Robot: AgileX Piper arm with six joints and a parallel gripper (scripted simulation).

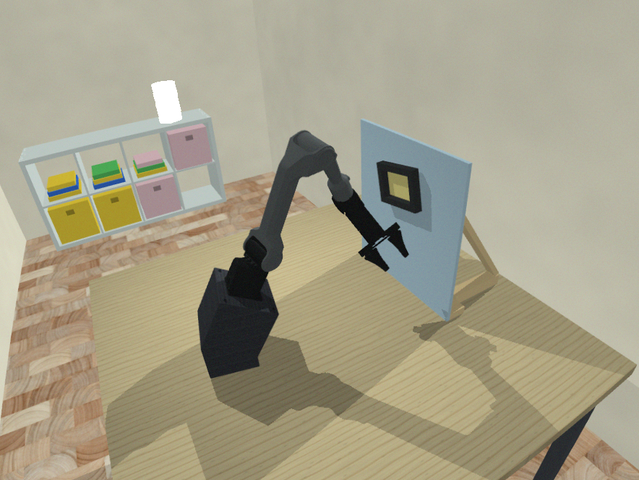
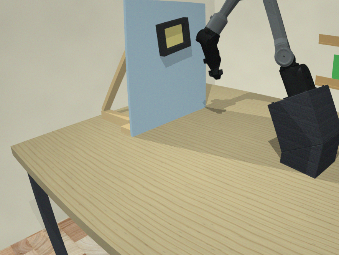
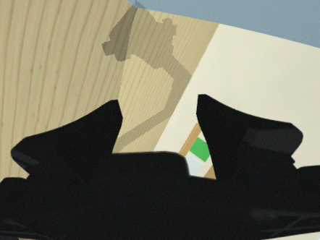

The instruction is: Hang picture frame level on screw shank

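Right now the black picture frame is 90 mm ahead of my hand, 160 mm to the left of it and 150 mm above it. From my hand the other things lie so: blue wall board (100 mm ahead, 160 mm to the left, 40 mm above).
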